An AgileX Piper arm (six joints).
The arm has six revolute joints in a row. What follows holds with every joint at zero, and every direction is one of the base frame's. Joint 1 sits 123 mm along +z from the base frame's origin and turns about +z. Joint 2 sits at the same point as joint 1 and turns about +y. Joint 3 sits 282.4 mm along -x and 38.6 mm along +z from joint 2 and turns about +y. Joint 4 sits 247.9 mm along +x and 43.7 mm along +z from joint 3 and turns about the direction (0.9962, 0, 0.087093). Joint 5 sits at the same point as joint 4 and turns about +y. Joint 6 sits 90.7 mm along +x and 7.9 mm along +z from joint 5 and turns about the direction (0.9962, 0, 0.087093). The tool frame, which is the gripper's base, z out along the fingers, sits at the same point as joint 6; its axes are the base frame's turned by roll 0, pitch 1.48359 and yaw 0 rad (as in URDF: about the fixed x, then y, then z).
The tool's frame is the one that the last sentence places.
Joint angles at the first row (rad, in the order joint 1, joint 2, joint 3, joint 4, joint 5, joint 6):
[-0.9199, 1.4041, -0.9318, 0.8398, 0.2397, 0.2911]
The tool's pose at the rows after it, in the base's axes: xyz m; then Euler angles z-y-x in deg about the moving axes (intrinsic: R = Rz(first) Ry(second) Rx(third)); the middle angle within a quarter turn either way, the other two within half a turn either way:
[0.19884 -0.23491 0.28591 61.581 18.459 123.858]
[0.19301 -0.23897 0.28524 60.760 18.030 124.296]
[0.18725 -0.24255 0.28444 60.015 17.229 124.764]
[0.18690 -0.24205 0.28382 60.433 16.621 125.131]
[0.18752 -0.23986 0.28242 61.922 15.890 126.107]
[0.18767 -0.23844 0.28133 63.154 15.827 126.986]
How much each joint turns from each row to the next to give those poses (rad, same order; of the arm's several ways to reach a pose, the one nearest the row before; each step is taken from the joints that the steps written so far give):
[-0.0027, 0.0000, -0.0001, -0.0417, 0.0188, 0.0001]
[-0.0260, 0.0000, 0.0001, 0.0001, 0.0139, -0.0001]
[-0.0262, 0.0000, 0.0000, 0.0045, 0.0187, 0.0001]
[-0.0032, 0.0000, 0.0000, 0.0032, 0.0147, -0.0001]
[0.0000, 0.0000, -0.0001, -0.0045, 0.0294, 0.0000]
[0.0000, 0.0000, 0.0001, -0.0122, 0.0192, 0.0001]

